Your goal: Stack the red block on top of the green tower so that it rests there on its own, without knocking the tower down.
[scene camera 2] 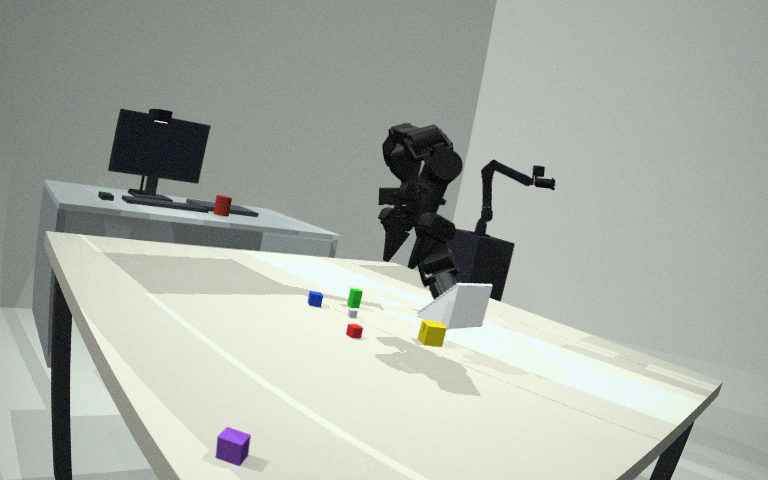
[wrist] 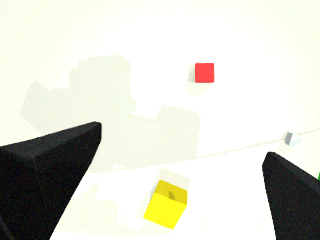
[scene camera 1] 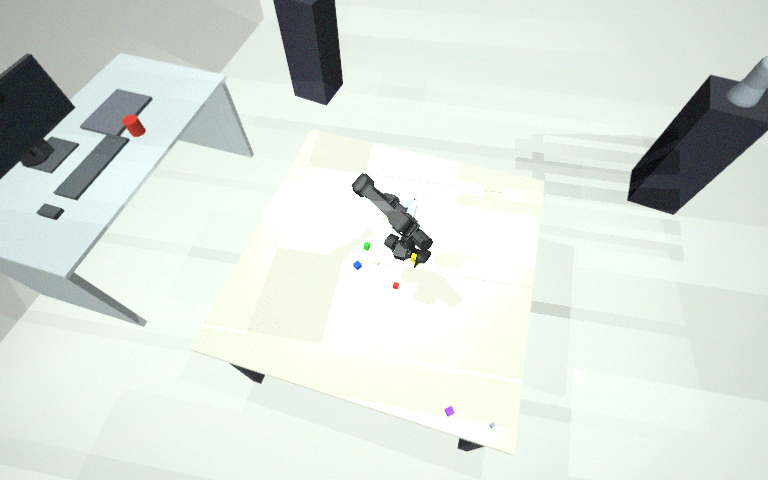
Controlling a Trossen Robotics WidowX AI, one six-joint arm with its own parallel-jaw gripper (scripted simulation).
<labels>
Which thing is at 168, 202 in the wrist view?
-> A yellow block.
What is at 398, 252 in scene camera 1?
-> The gripper.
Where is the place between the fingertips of the gripper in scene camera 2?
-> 397, 264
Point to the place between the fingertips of the gripper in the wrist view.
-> At 186, 146
</labels>
